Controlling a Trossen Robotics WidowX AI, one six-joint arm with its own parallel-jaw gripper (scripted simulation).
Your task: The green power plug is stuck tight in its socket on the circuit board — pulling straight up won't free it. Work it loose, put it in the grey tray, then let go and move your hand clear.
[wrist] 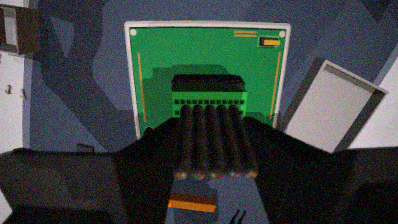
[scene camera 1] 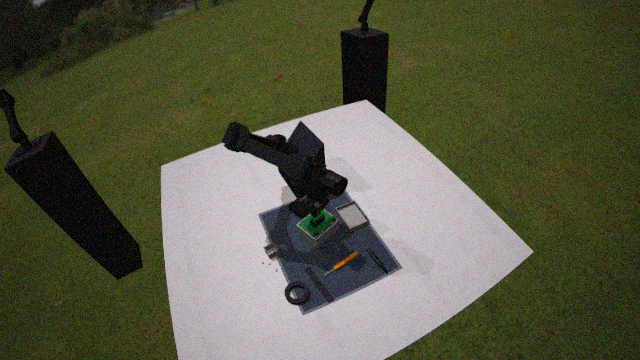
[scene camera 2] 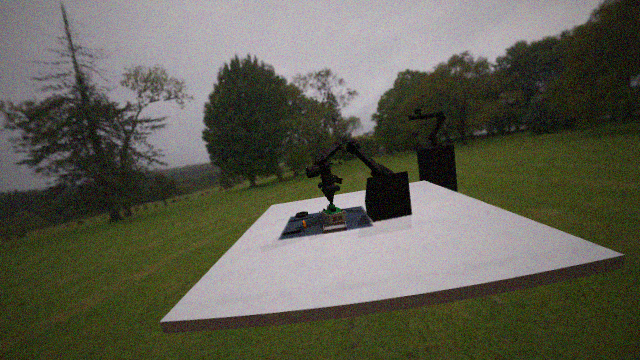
The pictures show: my gripper, a green power plug, a grey tray and a dark blue mat.
My gripper shows as well in the wrist view.
